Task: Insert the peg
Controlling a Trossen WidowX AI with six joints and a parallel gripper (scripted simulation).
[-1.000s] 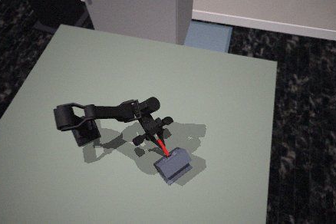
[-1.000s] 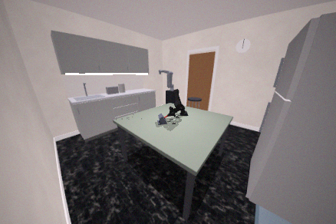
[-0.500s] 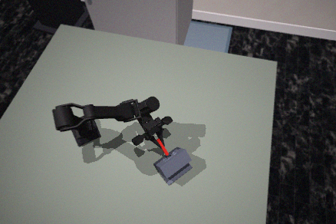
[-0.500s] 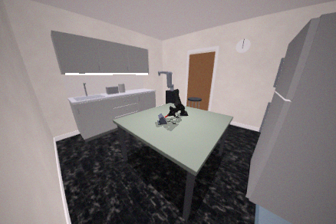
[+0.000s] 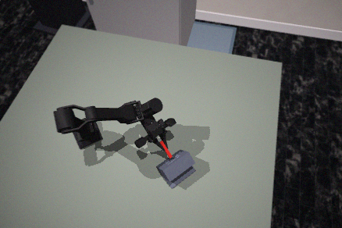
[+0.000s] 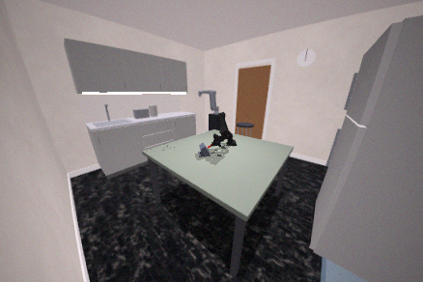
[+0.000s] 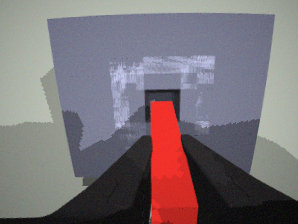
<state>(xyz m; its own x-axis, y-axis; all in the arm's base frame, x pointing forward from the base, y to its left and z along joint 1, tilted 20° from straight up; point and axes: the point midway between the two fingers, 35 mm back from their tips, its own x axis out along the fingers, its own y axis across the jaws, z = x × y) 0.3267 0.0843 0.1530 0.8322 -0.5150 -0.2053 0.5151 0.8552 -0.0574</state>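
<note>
Now: hand 2 cm short of the red peg, 1 cm to the left of it and 2 cm above it.
</note>
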